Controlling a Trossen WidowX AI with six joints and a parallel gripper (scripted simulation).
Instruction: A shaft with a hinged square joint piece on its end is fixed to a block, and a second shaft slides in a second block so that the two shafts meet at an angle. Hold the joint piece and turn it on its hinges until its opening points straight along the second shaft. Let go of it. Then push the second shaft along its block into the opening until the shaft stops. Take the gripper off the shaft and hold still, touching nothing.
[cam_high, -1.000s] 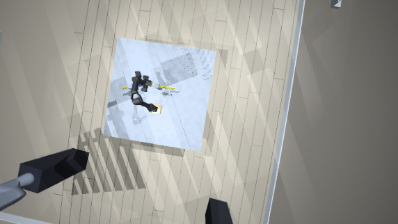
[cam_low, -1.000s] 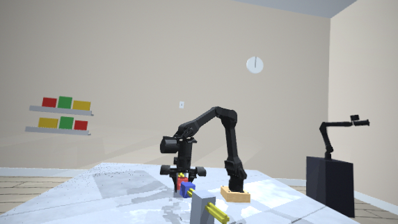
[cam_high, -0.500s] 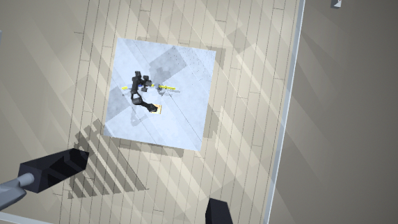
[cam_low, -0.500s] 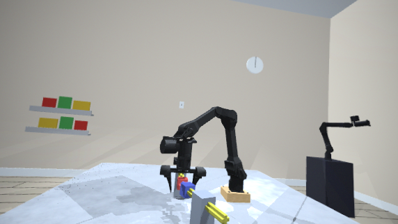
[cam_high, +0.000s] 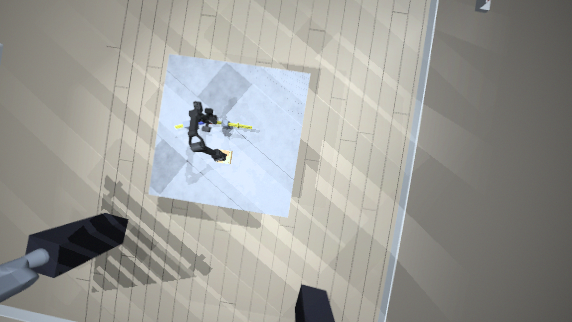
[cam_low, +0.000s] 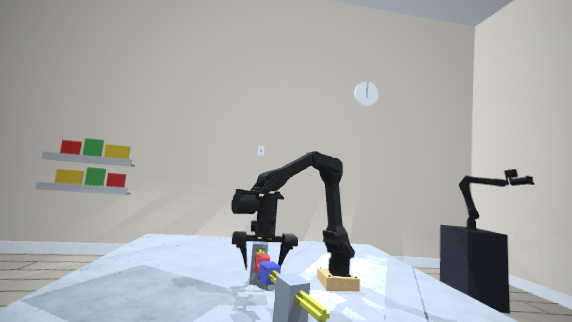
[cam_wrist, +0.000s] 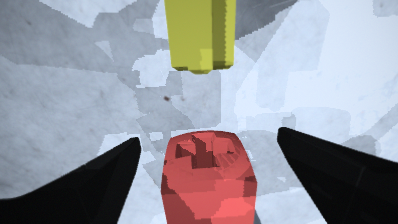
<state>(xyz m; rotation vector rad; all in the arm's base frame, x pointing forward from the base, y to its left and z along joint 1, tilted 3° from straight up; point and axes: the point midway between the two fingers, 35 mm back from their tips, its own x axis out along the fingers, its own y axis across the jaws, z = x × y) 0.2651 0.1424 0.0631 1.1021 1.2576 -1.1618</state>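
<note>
Right now my gripper tip is 2 cm to the right of the red joint piece and 2 cm below it.
</note>
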